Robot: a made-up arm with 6 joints.
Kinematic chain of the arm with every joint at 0, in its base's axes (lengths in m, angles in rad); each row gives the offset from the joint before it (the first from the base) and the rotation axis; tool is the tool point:
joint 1: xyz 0 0 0.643 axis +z
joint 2: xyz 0.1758 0 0 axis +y
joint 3: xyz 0 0 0.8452 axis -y
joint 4: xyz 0 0 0.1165 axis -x
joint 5: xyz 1.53 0 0 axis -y
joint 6: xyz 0.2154 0 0 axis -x
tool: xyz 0 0 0
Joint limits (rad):
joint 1: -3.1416..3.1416
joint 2: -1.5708..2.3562
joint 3: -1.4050..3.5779
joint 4: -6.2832..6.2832
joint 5: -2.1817..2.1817
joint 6: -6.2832..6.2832
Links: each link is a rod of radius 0.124 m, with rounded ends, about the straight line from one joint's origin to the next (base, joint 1, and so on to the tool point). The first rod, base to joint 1, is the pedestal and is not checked.
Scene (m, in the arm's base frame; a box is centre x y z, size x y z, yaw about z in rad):
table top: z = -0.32
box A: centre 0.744 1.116 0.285 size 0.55 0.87 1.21 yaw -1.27
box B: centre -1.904 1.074 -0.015 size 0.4 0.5 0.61 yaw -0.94
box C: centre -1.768 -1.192 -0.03 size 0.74 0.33 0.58 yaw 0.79
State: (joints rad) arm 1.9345 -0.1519 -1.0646 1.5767 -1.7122 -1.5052
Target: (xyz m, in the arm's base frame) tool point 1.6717 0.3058 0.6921
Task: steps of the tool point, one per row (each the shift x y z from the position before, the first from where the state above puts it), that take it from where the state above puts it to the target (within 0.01 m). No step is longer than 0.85 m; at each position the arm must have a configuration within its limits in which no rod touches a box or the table.
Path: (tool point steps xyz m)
1: 0.1743 0.2704 0.2725
2: 0.2592 0.1561 0.3566
3: 0.2837 -0.0010 0.4226
4: 0.2288 -0.1727 0.4575
5: 0.0906 -0.3180 0.4493
6: 0.5317 0.0789 -0.6186
7: 0.3338 -0.2487 -0.6987
8: 0.0182 -0.4267 -0.6566
9: -0.3017 -0.4198 -0.5132
10: 0.0899 0.0577 0.1540
11: 0.0698 0.0636 0.1652
12: 0.0475 0.0670 0.1740
13: 0.0237 0.0680 0.1801
14: -0.0006 0.0660 0.1834

